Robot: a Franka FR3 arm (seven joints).
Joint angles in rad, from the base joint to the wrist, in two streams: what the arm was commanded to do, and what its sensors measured. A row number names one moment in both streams.
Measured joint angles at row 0:
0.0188 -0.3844 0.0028 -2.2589 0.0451 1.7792 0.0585
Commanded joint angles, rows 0 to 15:
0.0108 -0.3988 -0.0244 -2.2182 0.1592 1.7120 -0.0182
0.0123 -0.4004 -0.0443 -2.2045 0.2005 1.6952 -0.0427
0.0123 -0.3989 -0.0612 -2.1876 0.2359 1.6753 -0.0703
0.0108 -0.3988 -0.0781 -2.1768 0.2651 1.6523 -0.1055
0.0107 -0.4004 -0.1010 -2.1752 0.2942 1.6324 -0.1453
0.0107 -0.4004 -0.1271 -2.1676 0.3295 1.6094 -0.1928
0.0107 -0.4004 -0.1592 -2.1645 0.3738 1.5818 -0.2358
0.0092 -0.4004 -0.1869 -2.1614 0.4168 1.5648 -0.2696
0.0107 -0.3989 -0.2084 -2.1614 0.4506 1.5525 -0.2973
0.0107 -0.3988 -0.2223 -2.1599 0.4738 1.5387 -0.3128
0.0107 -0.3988 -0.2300 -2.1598 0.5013 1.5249 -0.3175
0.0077 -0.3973 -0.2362 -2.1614 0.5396 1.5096 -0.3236
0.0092 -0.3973 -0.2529 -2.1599 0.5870 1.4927 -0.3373
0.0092 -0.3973 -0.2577 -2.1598 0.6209 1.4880 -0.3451
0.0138 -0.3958 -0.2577 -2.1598 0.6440 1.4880 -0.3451
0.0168 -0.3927 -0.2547 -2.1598 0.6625 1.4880 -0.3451
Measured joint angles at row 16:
0.0170 -0.3958 -0.2528 -2.1715 0.5892 1.5170 -0.3236
